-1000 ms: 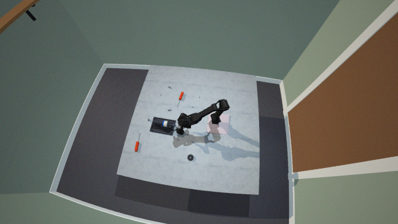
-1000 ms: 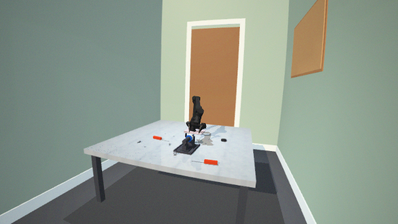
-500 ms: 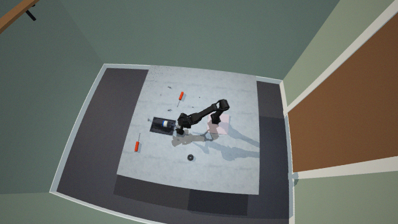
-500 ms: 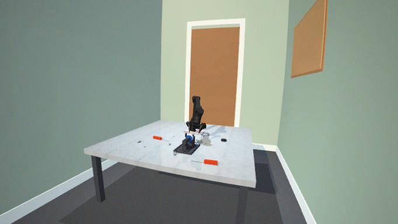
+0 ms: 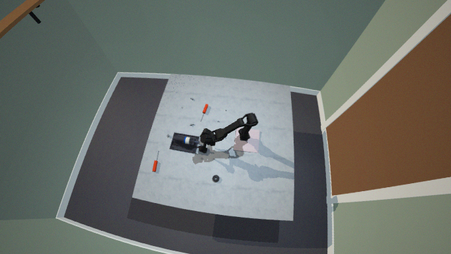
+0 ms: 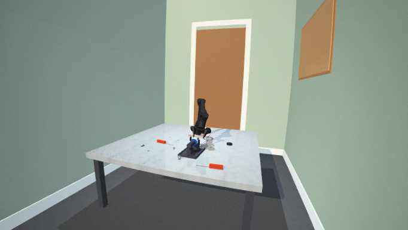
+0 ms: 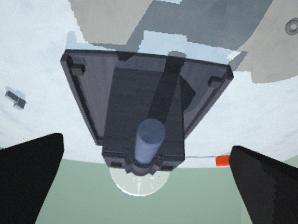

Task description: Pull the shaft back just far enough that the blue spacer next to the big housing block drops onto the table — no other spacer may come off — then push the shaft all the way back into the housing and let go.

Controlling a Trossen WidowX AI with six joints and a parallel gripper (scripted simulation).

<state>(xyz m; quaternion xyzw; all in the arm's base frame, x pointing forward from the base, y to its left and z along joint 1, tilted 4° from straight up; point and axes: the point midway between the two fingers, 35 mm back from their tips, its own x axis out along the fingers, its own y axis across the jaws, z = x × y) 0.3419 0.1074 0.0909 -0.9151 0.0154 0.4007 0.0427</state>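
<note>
My gripper tip is 15 cm short of the baseplate, 4 cm above it and 1 cm to the left of it.
</note>
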